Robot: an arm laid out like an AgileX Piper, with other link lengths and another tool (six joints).
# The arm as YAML. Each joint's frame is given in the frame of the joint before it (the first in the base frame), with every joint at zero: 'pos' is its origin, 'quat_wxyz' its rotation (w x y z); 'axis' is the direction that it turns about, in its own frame. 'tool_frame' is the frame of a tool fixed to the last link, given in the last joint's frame.
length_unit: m
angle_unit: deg
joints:
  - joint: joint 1
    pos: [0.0, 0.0, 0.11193]
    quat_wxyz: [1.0, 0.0, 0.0, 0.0]
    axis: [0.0, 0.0, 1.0]
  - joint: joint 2
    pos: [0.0, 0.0, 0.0]
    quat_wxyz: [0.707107, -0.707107, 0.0, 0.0]
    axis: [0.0, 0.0, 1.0]
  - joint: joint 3
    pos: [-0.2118, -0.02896, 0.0]
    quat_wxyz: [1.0, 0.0, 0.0, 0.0]
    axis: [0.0, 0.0, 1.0]
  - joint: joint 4
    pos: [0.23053, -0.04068, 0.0]
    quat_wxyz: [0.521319, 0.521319, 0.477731, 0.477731]
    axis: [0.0, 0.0, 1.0]
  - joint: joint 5
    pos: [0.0, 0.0, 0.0]
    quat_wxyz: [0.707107, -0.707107, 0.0, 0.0]
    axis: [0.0, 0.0, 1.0]
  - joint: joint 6
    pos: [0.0, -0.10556, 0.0]
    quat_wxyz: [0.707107, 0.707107, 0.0, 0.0]
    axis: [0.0, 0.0, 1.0]
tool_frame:
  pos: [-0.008, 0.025, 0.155]
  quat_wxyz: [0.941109, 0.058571, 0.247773, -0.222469]
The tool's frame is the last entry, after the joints.
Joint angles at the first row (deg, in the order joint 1, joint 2, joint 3, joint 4, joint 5, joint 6):
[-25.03 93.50 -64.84 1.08 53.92 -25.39]
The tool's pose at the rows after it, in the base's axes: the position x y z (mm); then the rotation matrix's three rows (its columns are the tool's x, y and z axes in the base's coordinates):
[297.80 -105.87 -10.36], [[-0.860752 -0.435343 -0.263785], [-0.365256 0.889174 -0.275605], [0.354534 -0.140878 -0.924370]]
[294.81 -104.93 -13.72], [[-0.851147 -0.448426 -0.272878], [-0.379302 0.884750 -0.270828], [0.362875 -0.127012 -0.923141]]
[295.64 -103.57 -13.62], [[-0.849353 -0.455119 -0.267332], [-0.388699 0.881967 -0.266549], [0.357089 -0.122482 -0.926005]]
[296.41 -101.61 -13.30], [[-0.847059 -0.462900 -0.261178], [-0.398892 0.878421 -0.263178], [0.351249 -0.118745 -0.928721]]
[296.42 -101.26 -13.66], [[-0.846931 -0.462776 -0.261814], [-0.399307 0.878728 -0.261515], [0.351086 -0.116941 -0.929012]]
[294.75 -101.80 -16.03], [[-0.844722 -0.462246 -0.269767], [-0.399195 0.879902 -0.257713], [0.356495 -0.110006 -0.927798]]
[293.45 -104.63 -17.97], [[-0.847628 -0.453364 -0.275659], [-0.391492 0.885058 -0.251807], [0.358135 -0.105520 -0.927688]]
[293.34 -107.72 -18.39], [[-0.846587 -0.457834 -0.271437], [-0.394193 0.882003 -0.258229], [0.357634 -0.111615 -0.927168]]
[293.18 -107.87 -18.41], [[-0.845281 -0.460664 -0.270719], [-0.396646 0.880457 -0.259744], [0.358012 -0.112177 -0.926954]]
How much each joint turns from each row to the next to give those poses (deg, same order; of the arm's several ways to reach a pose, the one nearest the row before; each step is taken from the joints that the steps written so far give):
[-0.69 0.66 -0.28 1.05 0.45 -1.49]
[-0.34 0.61 -0.03 0.38 0.39 -1.23]
[-0.17 0.12 -0.10 0.69 0.00 -0.94]
[-0.04 0.00 0.01 0.64 0.00 -0.86]
[0.00 0.08 -0.01 0.09 0.00 -0.02]
[-0.23 0.42 0.01 0.00 0.09 -0.13]
[-0.65 0.39 -0.01 0.11 -0.12 -0.10]
[-0.46 0.10 0.00 -0.05 -0.35 -0.79]
[-0.03 0.00 0.00 0.00 0.00 -0.22]

